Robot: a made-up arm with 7 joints. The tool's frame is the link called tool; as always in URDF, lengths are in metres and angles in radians. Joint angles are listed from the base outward.
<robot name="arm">
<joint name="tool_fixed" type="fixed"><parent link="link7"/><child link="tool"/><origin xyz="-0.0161 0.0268 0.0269" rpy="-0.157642 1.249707 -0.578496"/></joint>
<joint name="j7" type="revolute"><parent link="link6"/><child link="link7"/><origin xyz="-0.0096 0.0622 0.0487" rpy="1.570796 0 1.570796"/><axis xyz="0 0 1"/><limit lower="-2.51" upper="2.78"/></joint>
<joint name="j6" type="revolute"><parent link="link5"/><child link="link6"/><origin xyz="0.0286 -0.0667 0.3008" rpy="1.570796 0 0"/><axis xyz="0 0 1"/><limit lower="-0.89" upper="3.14"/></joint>
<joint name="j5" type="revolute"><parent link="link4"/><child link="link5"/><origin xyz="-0.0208 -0.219 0.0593" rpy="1.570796 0 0"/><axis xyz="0 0 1"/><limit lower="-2.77" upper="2.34"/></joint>
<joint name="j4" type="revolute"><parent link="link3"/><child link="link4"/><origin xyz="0.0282 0.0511 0.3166" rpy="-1.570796 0 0"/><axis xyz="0 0 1"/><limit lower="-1.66" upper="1.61"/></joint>
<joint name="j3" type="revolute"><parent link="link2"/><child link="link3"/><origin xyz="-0.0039 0.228 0.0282" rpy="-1.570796 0 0"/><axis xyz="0 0 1"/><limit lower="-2.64" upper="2.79"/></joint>
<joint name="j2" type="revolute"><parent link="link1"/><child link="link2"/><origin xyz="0.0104 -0.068 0.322" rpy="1.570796 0 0"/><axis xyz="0 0 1"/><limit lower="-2.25" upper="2"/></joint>
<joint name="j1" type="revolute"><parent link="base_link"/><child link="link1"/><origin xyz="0.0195 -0.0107 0.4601"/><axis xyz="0 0 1"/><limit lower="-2.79" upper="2.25"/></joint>
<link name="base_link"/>
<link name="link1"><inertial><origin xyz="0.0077 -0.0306 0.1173"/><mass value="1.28"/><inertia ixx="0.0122" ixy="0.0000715" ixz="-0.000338" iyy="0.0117" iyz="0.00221" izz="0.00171"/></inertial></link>
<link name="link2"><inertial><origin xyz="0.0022 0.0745 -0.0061"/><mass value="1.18"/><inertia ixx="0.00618" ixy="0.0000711" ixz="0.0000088" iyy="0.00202" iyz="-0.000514" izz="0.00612"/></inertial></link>
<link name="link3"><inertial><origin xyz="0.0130 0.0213 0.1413"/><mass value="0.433"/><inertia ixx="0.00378" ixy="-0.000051" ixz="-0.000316" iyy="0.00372" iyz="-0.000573" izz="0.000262"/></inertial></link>
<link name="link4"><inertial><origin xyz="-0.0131 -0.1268 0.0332"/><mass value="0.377"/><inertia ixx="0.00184" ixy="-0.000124" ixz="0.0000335" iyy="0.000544" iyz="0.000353" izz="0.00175"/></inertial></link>
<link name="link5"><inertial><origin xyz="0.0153 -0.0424 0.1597"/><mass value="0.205"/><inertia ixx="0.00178" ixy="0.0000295" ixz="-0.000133" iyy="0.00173" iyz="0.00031" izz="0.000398"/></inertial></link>
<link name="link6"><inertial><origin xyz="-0.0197 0.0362 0.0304"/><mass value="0.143"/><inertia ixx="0.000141" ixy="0" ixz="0" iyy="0.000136" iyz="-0.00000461" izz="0.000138"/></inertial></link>
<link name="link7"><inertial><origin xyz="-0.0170 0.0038 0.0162"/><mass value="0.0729"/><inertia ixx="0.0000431" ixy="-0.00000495" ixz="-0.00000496" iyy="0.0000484" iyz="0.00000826" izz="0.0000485"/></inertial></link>
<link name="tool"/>
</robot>
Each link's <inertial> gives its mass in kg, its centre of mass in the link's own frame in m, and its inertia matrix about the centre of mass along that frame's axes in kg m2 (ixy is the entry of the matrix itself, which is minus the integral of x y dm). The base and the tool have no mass. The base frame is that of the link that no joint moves.
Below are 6 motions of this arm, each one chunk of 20 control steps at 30 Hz.
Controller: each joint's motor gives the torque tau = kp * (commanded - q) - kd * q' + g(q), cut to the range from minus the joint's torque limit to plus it. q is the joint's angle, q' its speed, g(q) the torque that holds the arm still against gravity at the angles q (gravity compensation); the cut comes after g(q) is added. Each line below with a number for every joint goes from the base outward.
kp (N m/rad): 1.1 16 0.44 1.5 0.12 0.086 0.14
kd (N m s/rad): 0.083 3 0.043 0.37 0.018 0.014 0.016
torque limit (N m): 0.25 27 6.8 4 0.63 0.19 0.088
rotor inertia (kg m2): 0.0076 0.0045 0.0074 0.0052 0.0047 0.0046 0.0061
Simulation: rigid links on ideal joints. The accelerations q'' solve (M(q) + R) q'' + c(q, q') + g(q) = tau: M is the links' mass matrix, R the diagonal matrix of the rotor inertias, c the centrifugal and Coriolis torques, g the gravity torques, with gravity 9.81 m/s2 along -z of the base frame. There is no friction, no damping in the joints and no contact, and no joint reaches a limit. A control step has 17 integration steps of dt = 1/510 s. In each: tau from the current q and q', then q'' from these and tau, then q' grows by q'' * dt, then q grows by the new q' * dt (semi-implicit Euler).
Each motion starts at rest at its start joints. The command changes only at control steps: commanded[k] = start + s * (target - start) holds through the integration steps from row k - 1 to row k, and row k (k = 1, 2, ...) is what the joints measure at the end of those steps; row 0 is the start. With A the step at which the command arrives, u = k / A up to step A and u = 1 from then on. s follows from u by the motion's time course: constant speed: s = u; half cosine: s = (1 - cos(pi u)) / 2; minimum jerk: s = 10 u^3 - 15 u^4 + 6 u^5; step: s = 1 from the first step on.
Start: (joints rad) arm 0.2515 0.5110 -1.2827 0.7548 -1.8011 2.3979 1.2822
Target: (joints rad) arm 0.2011 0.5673 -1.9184 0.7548 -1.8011 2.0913 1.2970
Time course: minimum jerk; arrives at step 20
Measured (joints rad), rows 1 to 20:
1: 0.2515 0.5110 -1.2827 0.7548 -1.8011 2.3979 1.2822
2: 0.2515 0.5110 -1.2827 0.7548 -1.8012 2.3979 1.2822
3: 0.2516 0.5110 -1.2829 0.7547 -1.8013 2.3977 1.2822
4: 0.2516 0.5111 -1.2832 0.7546 -1.8018 2.3972 1.2823
5: 0.2518 0.5113 -1.2841 0.7544 -1.8029 2.3962 1.2823
6: 0.2521 0.5115 -1.2857 0.7540 -1.8048 2.3944 1.2825
7: 0.2525 0.5119 -1.2885 0.7534 -1.8079 2.3913 1.2828
8: 0.2530 0.5125 -1.2929 0.7525 -1.8125 2.3866 1.2831
9: 0.2537 0.5133 -1.2993 0.7514 -1.8189 2.3800 1.2837
10: 0.2543 0.5143 -1.3083 0.7499 -1.8274 2.3711 1.2844
11: 0.2550 0.5155 -1.3202 0.7480 -1.8380 2.3596 1.2853
12: 0.2557 0.5169 -1.3353 0.7459 -1.8508 2.3455 1.2864
13: 0.2562 0.5185 -1.3540 0.7435 -1.8656 2.3285 1.2877
14: 0.2567 0.5203 -1.3763 0.7408 -1.8821 2.3089 1.2892
15: 0.2570 0.5223 -1.4023 0.7380 -1.8999 2.2867 1.2909
16: 0.2572 0.5244 -1.4317 0.7352 -1.9184 2.2625 1.2926
17: 0.2573 0.5266 -1.4644 0.7326 -1.9371 2.2365 1.2944
18: 0.2573 0.5289 -1.4998 0.7303 -1.9551 2.2094 1.2962
19: 0.2573 0.5312 -1.5374 0.7285 -1.9717 2.1816 1.2980
20: 0.2572 0.5336 -1.5767 0.7274 -1.9865 2.1537 1.2996

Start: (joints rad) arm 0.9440 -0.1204 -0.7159 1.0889 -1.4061 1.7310 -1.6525
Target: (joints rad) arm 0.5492 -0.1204 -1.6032 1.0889 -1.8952 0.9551 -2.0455
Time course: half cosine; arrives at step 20
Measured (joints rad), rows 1 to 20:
1: 0.9440 -0.1204 -0.7159 1.0889 -1.4062 1.7310 -1.6525
2: 0.9440 -0.1204 -0.7161 1.0888 -1.4065 1.7307 -1.6527
3: 0.9439 -0.1205 -0.7165 1.0887 -1.4075 1.7300 -1.6533
4: 0.9438 -0.1206 -0.7175 1.0885 -1.4097 1.7284 -1.6545
5: 0.9436 -0.1208 -0.7194 1.0881 -1.4139 1.7254 -1.6567
6: 0.9433 -0.1210 -0.7225 1.0874 -1.4207 1.7206 -1.6604
7: 0.9428 -0.1214 -0.7272 1.0865 -1.4308 1.7132 -1.6658
8: 0.9420 -0.1218 -0.7337 1.0853 -1.4450 1.7027 -1.6735
9: 0.9410 -0.1224 -0.7426 1.0837 -1.4639 1.6887 -1.6837
10: 0.9395 -0.1231 -0.7539 1.0818 -1.4881 1.6706 -1.6968
11: 0.9376 -0.1239 -0.7680 1.0794 -1.5179 1.6481 -1.7130
12: 0.9356 -0.1247 -0.7854 1.0766 -1.5535 1.6209 -1.7323
13: 0.9340 -0.1255 -0.8069 1.0736 -1.5947 1.5891 -1.7547
14: 0.9335 -0.1262 -0.8332 1.0704 -1.6411 1.5526 -1.7801
15: 0.9344 -0.1269 -0.8646 1.0670 -1.6920 1.5118 -1.8083
16: 0.9368 -0.1275 -0.9009 1.0635 -1.7465 1.4670 -1.8389
17: 0.9406 -0.1281 -0.9417 1.0600 -1.8036 1.4188 -1.8714
18: 0.9455 -0.1289 -0.9863 1.0566 -1.8619 1.3678 -1.9051
19: 0.9511 -0.1298 -1.0336 1.0536 -1.9200 1.3147 -1.9394
20: 0.9567 -0.1309 -1.0822 1.0512 -1.9765 1.2603 -1.9735

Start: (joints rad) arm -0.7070 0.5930 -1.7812 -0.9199 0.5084 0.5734 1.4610
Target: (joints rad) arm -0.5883 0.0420 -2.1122 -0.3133 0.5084 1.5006 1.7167
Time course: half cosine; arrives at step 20
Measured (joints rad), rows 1 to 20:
1: -0.7070 0.5929 -1.7810 -0.9198 0.5083 0.5735 1.4610
2: -0.7071 0.5923 -1.7799 -0.9191 0.5075 0.5741 1.4611
3: -0.7073 0.5906 -1.7769 -0.9174 0.5054 0.5758 1.4615
4: -0.7077 0.5872 -1.7709 -0.9139 0.5012 0.5793 1.4623
5: -0.7084 0.5813 -1.7606 -0.9080 0.4942 0.5855 1.4637
6: -0.7094 0.5725 -1.7454 -0.8993 0.4838 0.5953 1.4660
7: -0.7106 0.5604 -1.7244 -0.8876 0.4697 0.6093 1.4696
8: -0.7122 0.5447 -1.6973 -0.8728 0.4517 0.6282 1.4746
9: -0.7142 0.5253 -1.6640 -0.8552 0.4297 0.6525 1.4814
10: -0.7164 0.5025 -1.6249 -0.8351 0.4040 0.6823 1.4901
11: -0.7187 0.4765 -1.5807 -0.8131 0.3748 0.7179 1.5009
12: -0.7208 0.4479 -1.5330 -0.7898 0.3428 0.7590 1.5138
13: -0.7223 0.4172 -1.4834 -0.7658 0.3087 0.8054 1.5290
14: -0.7225 0.3852 -1.4347 -0.7416 0.2735 0.8564 1.5464
15: -0.7205 0.3526 -1.3897 -0.7175 0.2384 0.9113 1.5657
16: -0.7152 0.3202 -1.3516 -0.6937 0.2047 0.9694 1.5867
17: -0.7056 0.2887 -1.3238 -0.6698 0.1738 1.0298 1.6090
18: -0.6904 0.2588 -1.3090 -0.6454 0.1470 1.0916 1.6321
19: -0.6691 0.2311 -1.3096 -0.6202 0.1260 1.1537 1.6557
20: -0.6416 0.2059 -1.3270 -0.5936 0.1122 1.2151 1.6790

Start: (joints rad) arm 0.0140 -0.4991 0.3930 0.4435 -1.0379 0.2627 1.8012
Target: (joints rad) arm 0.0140 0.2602 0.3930 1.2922 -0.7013 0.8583 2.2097
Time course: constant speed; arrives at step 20
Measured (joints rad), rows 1 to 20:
1: 0.0140 -0.4970 0.3889 0.4471 -1.0374 0.2629 1.8015
2: 0.0141 -0.4909 0.3771 0.4574 -1.0353 0.2637 1.8027
3: 0.0147 -0.4803 0.3577 0.4748 -1.0312 0.2654 1.8050
4: 0.0160 -0.4657 0.3324 0.4986 -1.0248 0.2681 1.8090
5: 0.0183 -0.4475 0.3032 0.5278 -1.0158 0.2722 1.8148
6: 0.0217 -0.4262 0.2723 0.5613 -1.0042 0.2777 1.8227
7: 0.0264 -0.4025 0.2416 0.5981 -0.9899 0.2847 1.8328
8: 0.0320 -0.3766 0.2126 0.6374 -0.9729 0.2933 1.8452
9: 0.0382 -0.3490 0.1864 0.6785 -0.9531 0.3034 1.8598
10: 0.0446 -0.3199 0.1637 0.7207 -0.9304 0.3149 1.8767
11: 0.0508 -0.2895 0.1450 0.7635 -0.9050 0.3280 1.8958
12: 0.0563 -0.2579 0.1306 0.8064 -0.8771 0.3424 1.9168
13: 0.0607 -0.2252 0.1205 0.8492 -0.8469 0.3582 1.9396
14: 0.0634 -0.1915 0.1147 0.8914 -0.8148 0.3754 1.9640
15: 0.0642 -0.1568 0.1127 0.9328 -0.7814 0.3941 1.9898
16: 0.0629 -0.1213 0.1142 0.9733 -0.7471 0.4143 2.0167
17: 0.0591 -0.0848 0.1187 1.0127 -0.7126 0.4361 2.0444
18: 0.0531 -0.0476 0.1254 1.0510 -0.6783 0.4594 2.0727
19: 0.0449 -0.0095 0.1337 1.0880 -0.6450 0.4845 2.1013
20: 0.0350 0.0294 0.1428 1.1237 -0.6132 0.5114 2.1300

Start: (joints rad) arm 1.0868 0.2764 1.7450 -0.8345 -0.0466 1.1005 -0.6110
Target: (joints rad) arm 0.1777 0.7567 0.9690 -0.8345 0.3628 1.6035 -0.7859
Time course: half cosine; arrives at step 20
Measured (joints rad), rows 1 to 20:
1: 1.0869 0.2765 1.7451 -0.8345 -0.0466 1.1005 -0.6110
2: 1.0871 0.2770 1.7459 -0.8344 -0.0467 1.1007 -0.6111
3: 1.0876 0.2785 1.7481 -0.8343 -0.0468 1.1012 -0.6114
4: 1.0885 0.2815 1.7525 -0.8342 -0.0469 1.1023 -0.6121
5: 1.0896 0.2864 1.7600 -0.8343 -0.0468 1.1042 -0.6134
6: 1.0907 0.2937 1.7712 -0.8348 -0.0461 1.1072 -0.6154
7: 1.0918 0.3038 1.7863 -0.8358 -0.0447 1.1117 -0.6183
8: 1.0937 0.3170 1.8046 -0.8371 -0.0424 1.1181 -0.6225
9: 1.0972 0.3334 1.8249 -0.8384 -0.0386 1.1269 -0.6279
10: 1.1028 0.3529 1.8458 -0.8394 -0.0328 1.1386 -0.6348
11: 1.1105 0.3753 1.8662 -0.8401 -0.0243 1.1533 -0.6432
12: 1.1201 0.4001 1.8848 -0.8403 -0.0127 1.1713 -0.6531
13: 1.1313 0.4267 1.9005 -0.8400 0.0026 1.1926 -0.6645
14: 1.1436 0.4547 1.9121 -0.8391 0.0219 1.2172 -0.6773
15: 1.1566 0.4833 1.9186 -0.8376 0.0453 1.2448 -0.6913
16: 1.1696 0.5120 1.9188 -0.8354 0.0728 1.2752 -0.7063
17: 1.1823 0.5402 1.9117 -0.8326 0.1043 1.3077 -0.7221
18: 1.1944 0.5672 1.8960 -0.8291 0.1392 1.3420 -0.7382
19: 1.2058 0.5925 1.8707 -0.8251 0.1771 1.3771 -0.7544
20: 1.2163 0.6157 1.8347 -0.8209 0.2173 1.4122 -0.7702

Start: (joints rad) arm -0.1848 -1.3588 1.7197 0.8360 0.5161 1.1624 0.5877
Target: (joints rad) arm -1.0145 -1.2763 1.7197 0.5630 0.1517 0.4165 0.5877
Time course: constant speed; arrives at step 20
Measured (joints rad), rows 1 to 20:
1: -0.1849 -1.3586 1.7192 0.8359 0.5162 1.1620 0.5877
2: -0.1851 -1.3580 1.7178 0.8355 0.5166 1.1605 0.5877
3: -0.1857 -1.3568 1.7150 0.8348 0.5173 1.1572 0.5876
4: -0.1867 -1.3550 1.7110 0.8337 0.5182 1.1516 0.5875
5: -0.1881 -1.3528 1.7057 0.8322 0.5191 1.1434 0.5874
6: -0.1900 -1.3501 1.6993 0.8304 0.5199 1.1320 0.5872
7: -0.1924 -1.3470 1.6922 0.8281 0.5204 1.1174 0.5870
8: -0.1951 -1.3437 1.6846 0.8250 0.5204 1.0995 0.5867
9: -0.1981 -1.3403 1.6768 0.8212 0.5194 1.0781 0.5864
10: -0.2013 -1.3367 1.6689 0.8165 0.5174 1.0534 0.5860
11: -0.2046 -1.3331 1.6612 0.8109 0.5139 1.0254 0.5856
12: -0.2081 -1.3294 1.6537 0.8043 0.5087 0.9941 0.5852
13: -0.2117 -1.3258 1.6466 0.7967 0.5018 0.9597 0.5847
14: -0.2154 -1.3221 1.6398 0.7882 0.4929 0.9223 0.5842
15: -0.2192 -1.3185 1.6335 0.7788 0.4819 0.8823 0.5838
16: -0.2231 -1.3148 1.6276 0.7686 0.4688 0.8397 0.5834
17: -0.2271 -1.3112 1.6222 0.7576 0.4535 0.7949 0.5830
18: -0.2312 -1.3075 1.6173 0.7458 0.4361 0.7481 0.5826
19: -0.2355 -1.3039 1.6129 0.7334 0.4166 0.6996 0.5824
20: -0.2399 -1.3003 1.6090 0.7204 0.3952 0.6498 0.5821

